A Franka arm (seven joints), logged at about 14 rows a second.
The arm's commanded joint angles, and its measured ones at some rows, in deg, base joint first. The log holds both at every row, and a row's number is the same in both.
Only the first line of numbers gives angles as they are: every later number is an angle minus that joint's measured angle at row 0.
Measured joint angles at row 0:
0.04, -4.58, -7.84, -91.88, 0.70, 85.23, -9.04
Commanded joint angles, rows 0 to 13:
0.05, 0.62, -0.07, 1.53, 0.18, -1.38, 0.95
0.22, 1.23, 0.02, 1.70, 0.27, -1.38, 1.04
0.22, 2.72, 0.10, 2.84, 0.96, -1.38, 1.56
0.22, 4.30, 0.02, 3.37, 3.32, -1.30, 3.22
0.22, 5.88, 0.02, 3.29, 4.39, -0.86, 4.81
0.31, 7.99, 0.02, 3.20, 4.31, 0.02, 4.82
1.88, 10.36, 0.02, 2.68, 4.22, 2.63, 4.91
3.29, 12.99, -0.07, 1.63, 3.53, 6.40, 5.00
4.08, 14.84, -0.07, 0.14, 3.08, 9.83, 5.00
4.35, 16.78, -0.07, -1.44, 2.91, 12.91, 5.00
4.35, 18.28, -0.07, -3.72, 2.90, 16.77, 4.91
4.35, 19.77, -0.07, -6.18, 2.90, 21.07, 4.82
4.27, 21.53, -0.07, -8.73, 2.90, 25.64, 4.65
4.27, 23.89, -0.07, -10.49, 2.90, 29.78, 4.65
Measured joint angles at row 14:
4.30, 22.27, 0.14, -6.81, 3.33, 24.03, 4.24
